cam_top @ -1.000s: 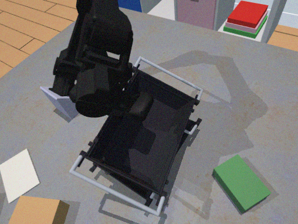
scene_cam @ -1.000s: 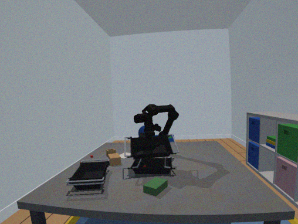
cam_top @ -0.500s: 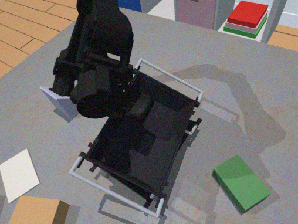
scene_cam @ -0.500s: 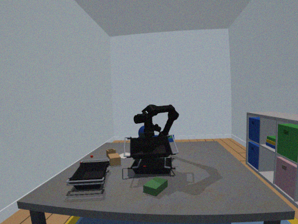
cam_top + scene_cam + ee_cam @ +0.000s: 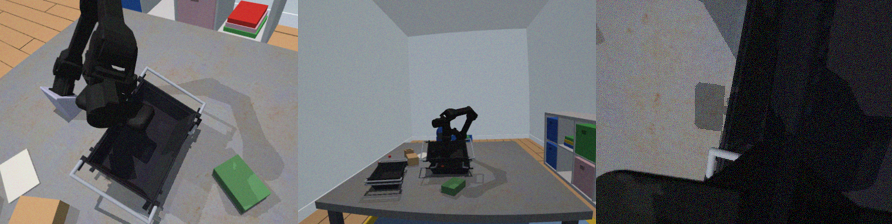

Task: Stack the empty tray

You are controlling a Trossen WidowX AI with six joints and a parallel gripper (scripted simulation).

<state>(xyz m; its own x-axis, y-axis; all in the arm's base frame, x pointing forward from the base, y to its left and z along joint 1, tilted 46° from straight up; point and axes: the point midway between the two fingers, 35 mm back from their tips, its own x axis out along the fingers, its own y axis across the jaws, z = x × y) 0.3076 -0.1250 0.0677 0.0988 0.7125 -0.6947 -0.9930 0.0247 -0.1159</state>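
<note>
The black plastic tray is 8 cm ahead of my gripper tip. The rest, counted from my gripper tip: green block 31 cm ahead, 5 cm to the left, 13 cm below; white sheet 29 cm behind, 25 cm to the right, 15 cm below; tan box 11 cm behind, 29 cm to the right, 12 cm below.
</note>
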